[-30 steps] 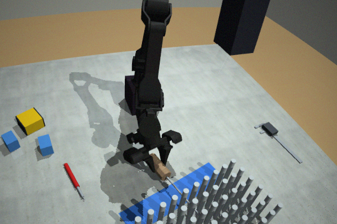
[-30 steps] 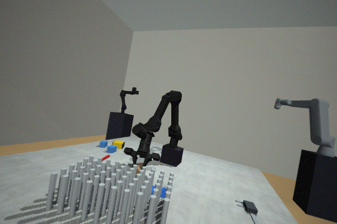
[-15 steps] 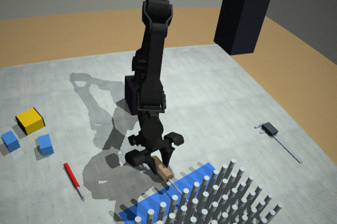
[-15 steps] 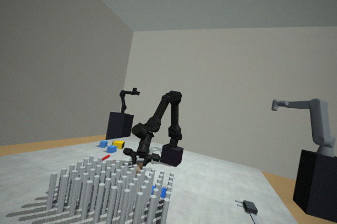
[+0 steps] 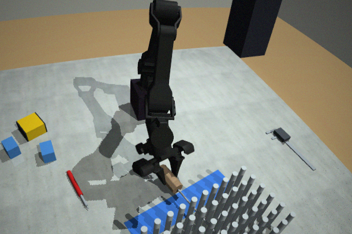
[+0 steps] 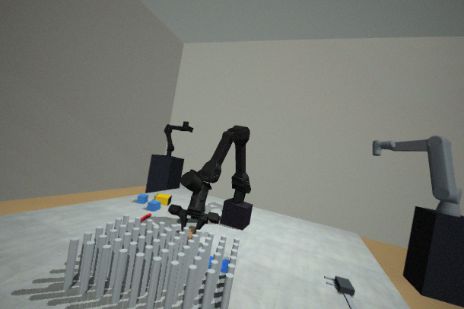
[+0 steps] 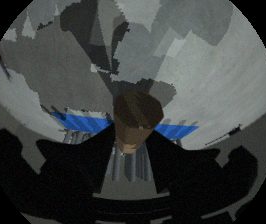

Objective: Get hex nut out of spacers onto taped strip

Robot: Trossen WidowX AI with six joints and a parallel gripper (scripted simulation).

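Right now the blue taped strip is 70 mm ahead of my gripper tip, 20 mm to the left of it and 30 mm below it. The rest, counted from my gripper tip: yellow block 380 mm behind, 380 mm to the right, 10 mm below; then hook tool 100 mm ahead, 20 mm to the left; then red-handled screwdriver 50 mm behind, 260 mm to the right, 20 mm below.
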